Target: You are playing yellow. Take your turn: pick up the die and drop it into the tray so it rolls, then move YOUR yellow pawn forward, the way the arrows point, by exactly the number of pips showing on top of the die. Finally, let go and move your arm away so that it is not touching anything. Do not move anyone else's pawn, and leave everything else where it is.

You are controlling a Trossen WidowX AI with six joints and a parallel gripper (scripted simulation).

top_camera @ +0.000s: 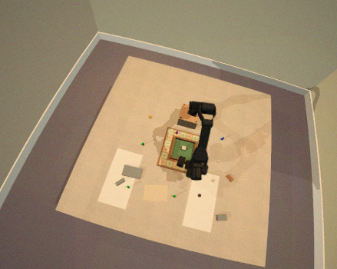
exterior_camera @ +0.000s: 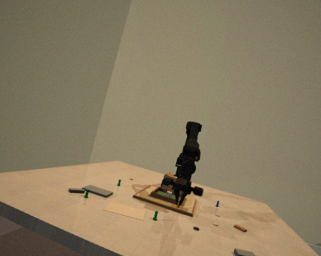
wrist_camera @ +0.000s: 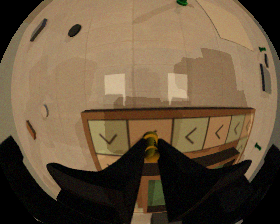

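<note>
The yellow pawn is right at my gripper tip. The rest, counted from my gripper tip: white die (11 cm behind, 9 cm to the right); then green tray (10 cm behind, 9 cm to the right, 2 cm below); then black disc (13 cm to the left, 12 cm ahead, 2 cm below).
</note>
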